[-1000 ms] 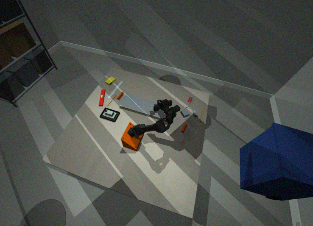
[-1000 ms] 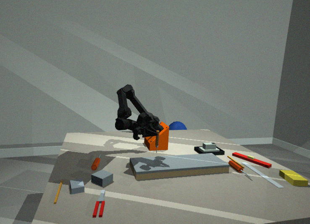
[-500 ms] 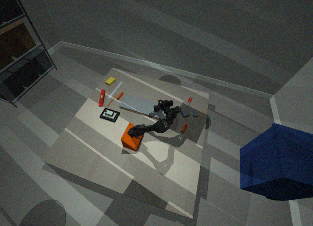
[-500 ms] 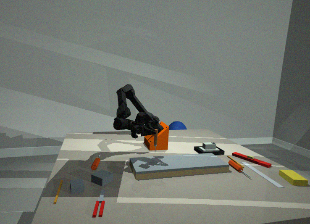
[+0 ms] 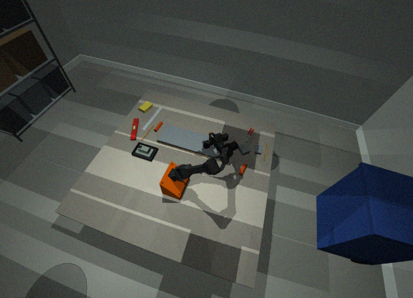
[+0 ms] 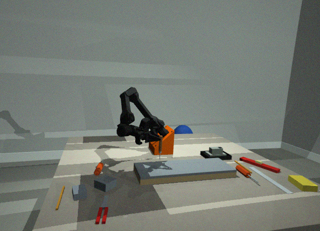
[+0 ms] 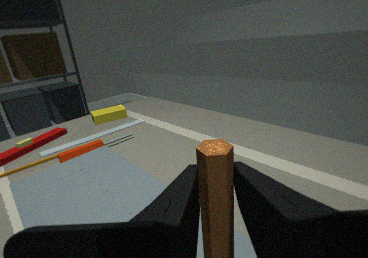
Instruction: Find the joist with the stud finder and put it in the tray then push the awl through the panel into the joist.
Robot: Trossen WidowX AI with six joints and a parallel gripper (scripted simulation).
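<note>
Now: gripper tip 6 cm above the awl. Round my gripper tip: ruler: 8 cm ahead, 57 cm to the left, 19 cm below; then stud finder: 26 cm behind, 44 cm to the left, 14 cm below; then black tray: 25 cm behind, 42 cm to the left, 18 cm below.
</note>
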